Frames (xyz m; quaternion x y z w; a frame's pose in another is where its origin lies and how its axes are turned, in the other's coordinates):
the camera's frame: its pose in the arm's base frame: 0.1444 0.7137 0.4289 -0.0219 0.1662 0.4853 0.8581
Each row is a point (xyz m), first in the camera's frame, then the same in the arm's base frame.
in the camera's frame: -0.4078 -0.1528 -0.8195
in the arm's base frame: -0.1367 0.1333 -0.2385
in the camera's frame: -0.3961 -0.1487 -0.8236
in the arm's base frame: -0.1357 0.1443 -0.2454
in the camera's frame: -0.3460 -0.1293 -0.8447
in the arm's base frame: -0.1339 0.1917 -0.2783
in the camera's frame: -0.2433 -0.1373 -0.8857
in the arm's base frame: -0.0893 0.2642 -0.3494
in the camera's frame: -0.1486 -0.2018 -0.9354
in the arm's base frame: -0.0034 0.2984 -0.4333
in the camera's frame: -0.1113 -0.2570 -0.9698
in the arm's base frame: 0.0516 0.2932 -0.4841
